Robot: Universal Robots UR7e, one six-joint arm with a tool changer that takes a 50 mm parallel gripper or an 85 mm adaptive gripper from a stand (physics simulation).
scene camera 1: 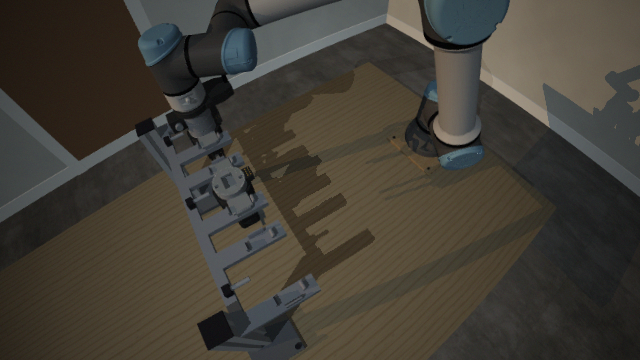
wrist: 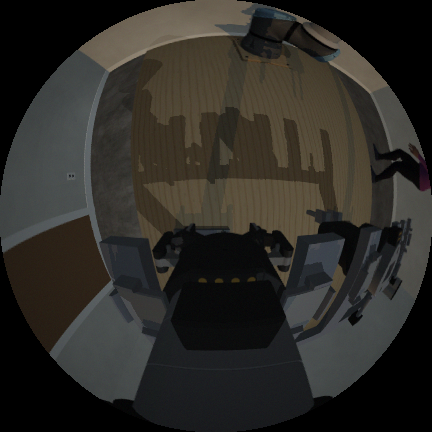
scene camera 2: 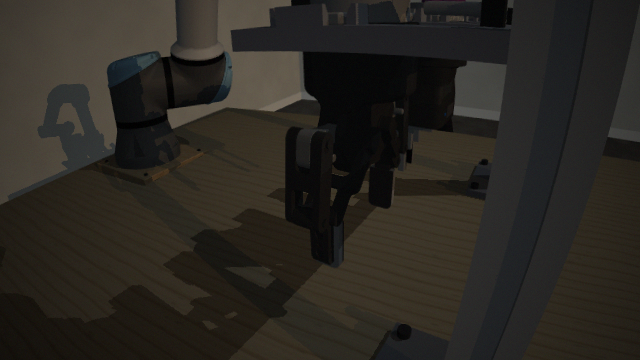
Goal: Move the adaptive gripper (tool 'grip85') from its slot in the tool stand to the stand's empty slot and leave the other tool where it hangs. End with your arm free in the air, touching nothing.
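Frame: origin at the arm's base, x ahead, y left, z up, level; centimetres.
Seen in the pictures: arm's base, origin of the base link: (scene camera 1: 426, 138) (wrist: 260, 48) (scene camera 2: 148, 156).
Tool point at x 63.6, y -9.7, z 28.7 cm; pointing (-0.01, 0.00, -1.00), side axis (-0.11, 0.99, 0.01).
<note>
Offsets run from my tool point to a thing's top centre. "spot": to the spot under its first point. Level surfaces: height alone.
The tool stand (scene camera 1: 201, 227) (scene camera 2: 530, 175) has three slots. The adaptive gripper (scene camera 1: 209, 141) (scene camera 2: 354, 217) (wrist: 223, 247) hangs in the slot at the far end in scene camera 1. My arm's coupler is seated on its top; whether it is locked is hidden. Its fingertips are apart, open and empty, above the table. In the wrist view a fork arm (wrist: 131, 260) stands on its left and another on its right. The other tool {dz -0.1, dx -2.3, dy +17.8 cm} (scene camera 1: 230, 181) (scene camera 2: 430, 95) hangs in the middle slot. The empty slot lies at the near end, beside the end fork arm (scene camera 1: 295, 292).
The wooden table {dz -30.1 cm} (scene camera 1: 450, 240) (scene camera 2: 150, 250) (wrist: 200, 85) is under the stand. Black-capped pins {spot: dz -0.2, dx +4.1, dy +36.8 cm} (scene camera 1: 227, 290) stick out of the stand's rail. The robot base (scene camera 1: 422, 135) (scene camera 2: 145, 135) (wrist: 262, 42) stands across the table. The door and walls are behind the stand. A person (wrist: 407, 167) shows at the right.
</note>
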